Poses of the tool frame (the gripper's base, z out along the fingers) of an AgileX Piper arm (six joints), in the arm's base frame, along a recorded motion.
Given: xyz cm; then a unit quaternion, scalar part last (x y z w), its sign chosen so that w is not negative.
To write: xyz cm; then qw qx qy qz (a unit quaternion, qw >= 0). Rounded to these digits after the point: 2 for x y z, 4 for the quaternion.
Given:
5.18, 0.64, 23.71, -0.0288, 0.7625, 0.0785, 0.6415
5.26, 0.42, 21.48, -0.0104, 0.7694, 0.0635, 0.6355
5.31, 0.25, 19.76, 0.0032, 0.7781, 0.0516, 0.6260
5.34, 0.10, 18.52, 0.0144, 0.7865, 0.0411, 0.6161
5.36, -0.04, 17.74, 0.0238, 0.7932, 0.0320, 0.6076
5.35, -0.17, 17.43, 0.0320, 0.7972, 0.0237, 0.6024
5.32, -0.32, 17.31, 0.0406, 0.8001, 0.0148, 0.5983
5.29, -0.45, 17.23, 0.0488, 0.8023, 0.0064, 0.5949
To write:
5.18, 0.64, 23.71, 0.6415, -0.0288, 0.7625, 0.0785
5.26, 0.42, 21.48, 0.6355, -0.0104, 0.7694, 0.0635
5.31, 0.25, 19.76, 0.6260, 0.0032, 0.7781, 0.0516
5.34, 0.10, 18.52, 0.6161, 0.0144, 0.7865, 0.0411
5.36, -0.04, 17.74, 0.6076, 0.0238, 0.7932, 0.0320
5.35, -0.17, 17.43, 0.6024, 0.0320, 0.7972, 0.0237
5.32, -0.32, 17.31, 0.5983, 0.0406, 0.8001, 0.0148
5.29, -0.45, 17.23, 0.5949, 0.0488, 0.8023, 0.0064

